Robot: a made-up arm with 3 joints. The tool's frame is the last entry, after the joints.
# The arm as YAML. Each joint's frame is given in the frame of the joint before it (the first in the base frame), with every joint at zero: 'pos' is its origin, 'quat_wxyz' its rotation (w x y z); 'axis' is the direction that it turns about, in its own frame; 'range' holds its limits. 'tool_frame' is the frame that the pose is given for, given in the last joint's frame.
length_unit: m
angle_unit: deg
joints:
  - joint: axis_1
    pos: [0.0, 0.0, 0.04]
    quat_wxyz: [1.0, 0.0, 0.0, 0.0]
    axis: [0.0, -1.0, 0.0]
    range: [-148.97, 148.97]
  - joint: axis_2
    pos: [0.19, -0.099, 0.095]
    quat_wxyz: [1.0, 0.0, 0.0, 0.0]
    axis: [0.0, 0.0, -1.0]
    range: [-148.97, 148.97]
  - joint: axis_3
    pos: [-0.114, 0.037, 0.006]
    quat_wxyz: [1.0, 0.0, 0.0, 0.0]
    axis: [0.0, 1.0, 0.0]
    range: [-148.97, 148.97]
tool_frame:
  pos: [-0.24, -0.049, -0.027]
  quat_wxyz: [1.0, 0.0, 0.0, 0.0]
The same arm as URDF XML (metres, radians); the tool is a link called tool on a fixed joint. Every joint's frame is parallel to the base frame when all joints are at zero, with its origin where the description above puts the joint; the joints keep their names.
<robot name="arm">
<joint name="tool_fixed" type="fixed"><parent link="link3"/><child link="tool"/><origin xyz="-0.24 -0.049 -0.027"/></joint>
<joint name="axis_3" type="revolute"><parent link="link2"/><child link="link3"/><origin xyz="-0.114 0.037 0.006"/><axis xyz="0 1 0"/><limit lower="-2.6" upper="2.6"/></joint>
<joint name="axis_2" type="revolute"><parent link="link1"/><child link="link2"/><origin xyz="0.19 -0.099 0.095"/><axis xyz="0 0 -1"/><limit lower="-2.6" upper="2.6"/></joint>
<joint name="axis_1" type="revolute"><parent link="base_link"/><child link="link1"/><origin xyz="0 0 0.04"/><axis xyz="0 -1 0"/><limit lower="-2.6" upper="2.6"/></joint>
<link name="base_link"/>
<link name="link1"/>
<link name="link2"/>
<link name="link3"/>
<link name="tool"/>
</robot>

